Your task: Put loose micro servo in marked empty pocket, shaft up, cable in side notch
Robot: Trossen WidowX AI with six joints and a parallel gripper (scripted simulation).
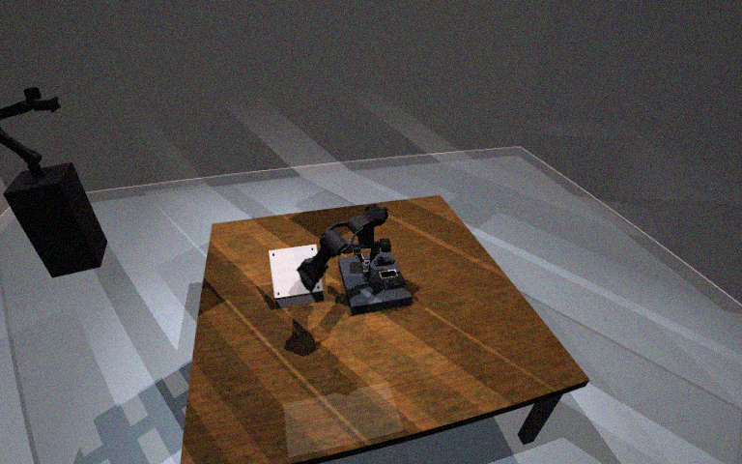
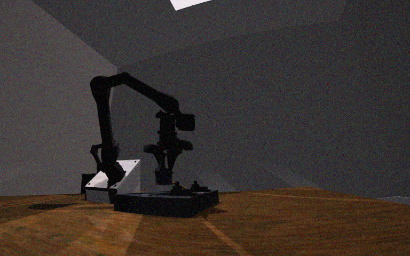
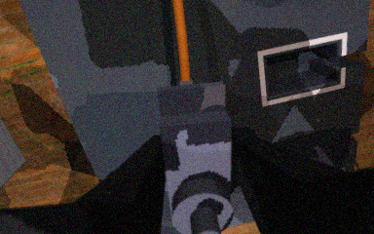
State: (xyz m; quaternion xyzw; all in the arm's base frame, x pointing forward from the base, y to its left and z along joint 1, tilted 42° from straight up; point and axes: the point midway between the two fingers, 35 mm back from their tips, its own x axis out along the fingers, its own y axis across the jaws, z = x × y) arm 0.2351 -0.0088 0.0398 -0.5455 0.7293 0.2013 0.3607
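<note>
Right now my gripper tip is 10 cm above the dark grey robot deck and 1 cm past it.
</note>
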